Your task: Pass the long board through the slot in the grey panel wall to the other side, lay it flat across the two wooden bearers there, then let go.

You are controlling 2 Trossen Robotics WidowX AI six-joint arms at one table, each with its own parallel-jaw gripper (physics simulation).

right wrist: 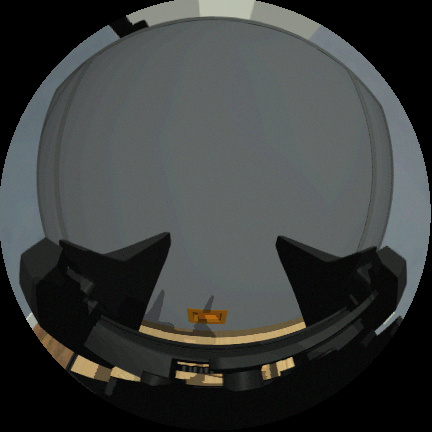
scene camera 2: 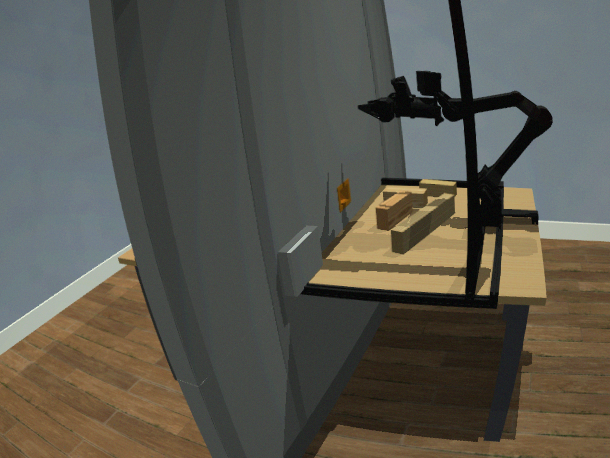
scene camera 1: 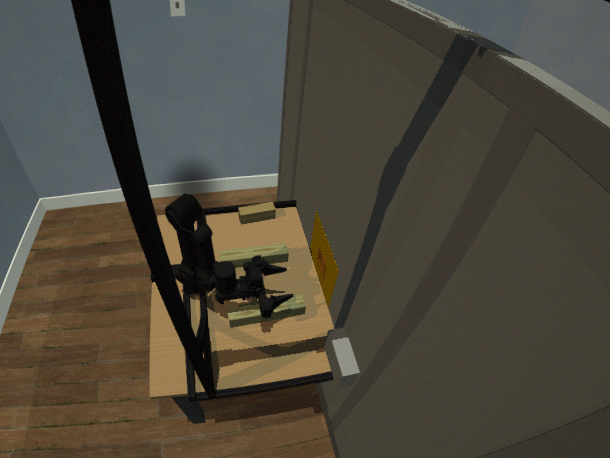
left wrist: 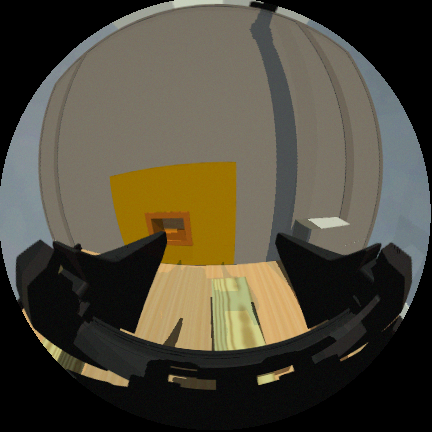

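Where they show: left gripper, between the fingertips: (scene camera 1: 290, 282) (left wrist: 222, 238); right gripper, between the fingertips: (right wrist: 225, 240) (scene camera 2: 363, 105); left arm's base, origin of its link: (scene camera 1: 193, 286); right arm's base, origin of its link: (scene camera 2: 491, 222).
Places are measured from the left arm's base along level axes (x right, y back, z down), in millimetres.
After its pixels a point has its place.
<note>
The grey panel wall (scene camera 1: 345, 125) @(x -7, y -432, z -566 mm) (scene camera 2: 300, 150) @(x 247, y -483, z -256 mm) (left wrist: 150, 100) @(x -7, y -433, z -323 mm) (right wrist: 215, 125) @(x 11, y -483, z -446 mm) has a small orange-framed slot (scene camera 2: 340, 196) (left wrist: 189, 227) @(x 59, y -431, z -72 mm) (right wrist: 191, 316) @(x 52, y -485, z -67 mm). In scene camera 1, two pale green-streaked bearers (scene camera 1: 277, 251) @(x -88, y -303, z -28 mm) (scene camera 1: 240, 319) @(x 160, y -142, z -22 mm) lie apart on the table. My left gripper (scene camera 1: 289, 283) @(x 114, y -300, z -123 mm) (left wrist: 222, 238) @(x 114, y -300, z -123 mm) is open and empty, above the table near the closer bearer. In scene camera 2, a reddish wooden piece (scene camera 2: 386, 219) @(x 48, y -613, z -13 mm) and a long pale beam (scene camera 2: 425, 221) @(x 78, y -731, z -25 mm) lie close together; I cannot tell which is the long board. My right gripper (scene camera 2: 359, 107) @(x 0, y -565, z -325 mm) (right wrist: 225, 240) @(x 0, y -565, z -325 mm) is open and empty, high above the table beside the wall.
A yellow panel (scene camera 1: 328, 285) @(x 104, y -432, z -60 mm) (left wrist: 210, 200) @(x 100, y -432, z -121 mm) surrounds the slot on the left arm's side. A wooden block (scene camera 1: 257, 213) @(x -293, y -259, z -26 mm) lies at the back in scene camera 1, and another block (scene camera 2: 438, 186) @(x -247, y -718, z -18 mm) at the back in scene camera 2. A grey box (scene camera 1: 346, 356) @(x 360, y -409, z -81 mm) (scene camera 2: 302, 260) @(x 369, y -512, z -41 mm) juts out at the wall.
</note>
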